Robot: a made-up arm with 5 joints.
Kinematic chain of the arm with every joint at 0, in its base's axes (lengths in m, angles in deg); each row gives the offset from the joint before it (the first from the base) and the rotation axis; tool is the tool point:
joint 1: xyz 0 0 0.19 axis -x
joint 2: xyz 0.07 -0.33 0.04 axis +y
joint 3: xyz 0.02 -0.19 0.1 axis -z
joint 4: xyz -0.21 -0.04 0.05 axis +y
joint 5: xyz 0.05 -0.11 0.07 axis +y
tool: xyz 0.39 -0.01 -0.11
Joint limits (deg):
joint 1: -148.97..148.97
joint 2: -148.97..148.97
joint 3: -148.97..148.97
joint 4: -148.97..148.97
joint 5: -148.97..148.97
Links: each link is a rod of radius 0.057 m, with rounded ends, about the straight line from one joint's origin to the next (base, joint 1, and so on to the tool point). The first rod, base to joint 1, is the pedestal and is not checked.
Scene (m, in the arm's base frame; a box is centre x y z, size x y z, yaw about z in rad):
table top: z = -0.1
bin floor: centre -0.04 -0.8 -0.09 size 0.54 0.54 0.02 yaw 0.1
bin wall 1: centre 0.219 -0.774 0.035 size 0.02 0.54 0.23 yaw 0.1
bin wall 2: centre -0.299 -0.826 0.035 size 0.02 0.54 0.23 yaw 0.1
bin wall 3: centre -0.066 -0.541 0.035 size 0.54 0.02 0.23 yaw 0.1
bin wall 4: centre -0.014 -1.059 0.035 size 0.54 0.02 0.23 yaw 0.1
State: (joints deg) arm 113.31 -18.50 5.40 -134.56 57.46
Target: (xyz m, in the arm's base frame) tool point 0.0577 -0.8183 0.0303
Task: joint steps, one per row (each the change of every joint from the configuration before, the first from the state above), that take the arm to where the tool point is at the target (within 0.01 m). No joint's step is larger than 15 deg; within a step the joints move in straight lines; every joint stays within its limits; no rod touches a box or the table.
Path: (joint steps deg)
1: -10.16 -14.66 1.64 -2.06 -9.16
2: -10.16 -14.67 1.65 -2.06 -9.17
3: -10.15 -14.66 1.64 -2.06 -9.16
4: -10.16 -14.67 1.65 -2.05 -9.17
5: -10.16 -14.66 1.64 -2.06 -9.16
6: -10.16 -14.67 1.65 -2.06 -9.16
7: -10.16 -14.66 1.64 -2.06 -9.17

